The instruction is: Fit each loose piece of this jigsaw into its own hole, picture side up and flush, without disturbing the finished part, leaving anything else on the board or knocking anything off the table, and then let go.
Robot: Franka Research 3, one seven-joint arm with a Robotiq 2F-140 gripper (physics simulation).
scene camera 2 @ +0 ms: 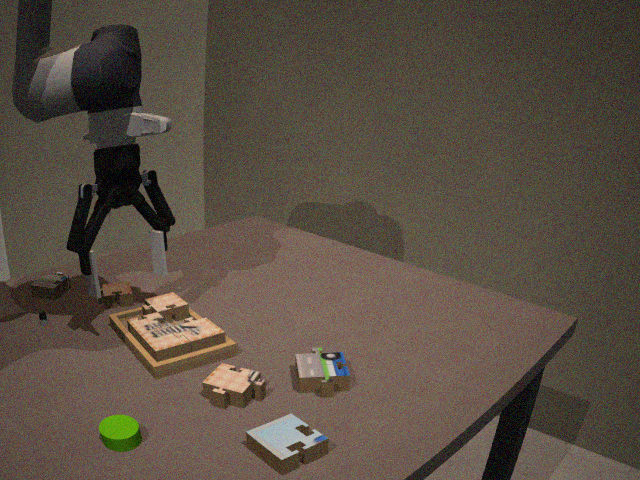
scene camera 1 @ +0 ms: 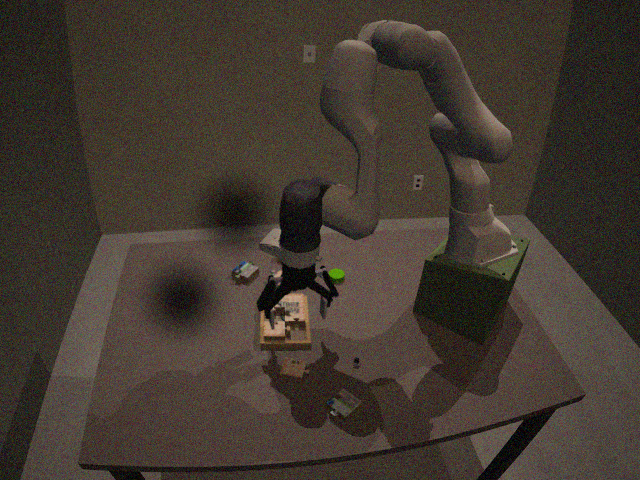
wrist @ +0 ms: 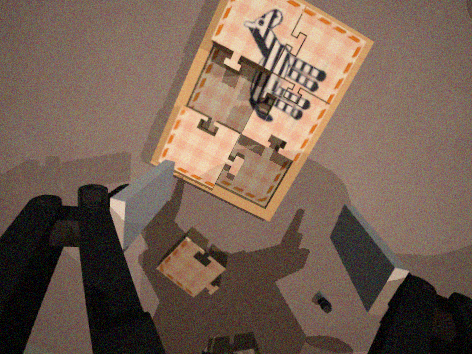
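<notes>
The jigsaw board [scene camera 1: 309,333] [scene camera 2: 196,357] [wrist: 240,200] lies on the table with a zebra picture on pink check. In the wrist view it has two holes, one at middle left and one at lower right. A loose pink-check piece [scene camera 1: 293,366] [scene camera 2: 117,291] [wrist: 192,267] lies picture side up beyond the board's hole end, in the arm's shadow. Another loose pink-check piece [scene camera 2: 232,383] with a bit of stripe lies past the opposite end; in scene camera 1 the gripper mostly hides it. My gripper [scene camera 1: 298,315] [scene camera 2: 127,284] [wrist: 255,200] is wide open and empty, above the hole end of the board.
A wheel-picture piece [scene camera 1: 245,271] [scene camera 2: 321,369], a pale blue piece [scene camera 2: 286,439] and a green disc [scene camera 1: 336,274] [scene camera 2: 119,431] lie beyond the board. Another vehicle piece [scene camera 1: 343,403] [scene camera 2: 50,284] and a small black object [scene camera 1: 356,361] [scene camera 2: 42,315] [wrist: 323,302] lie on the shadowed side.
</notes>
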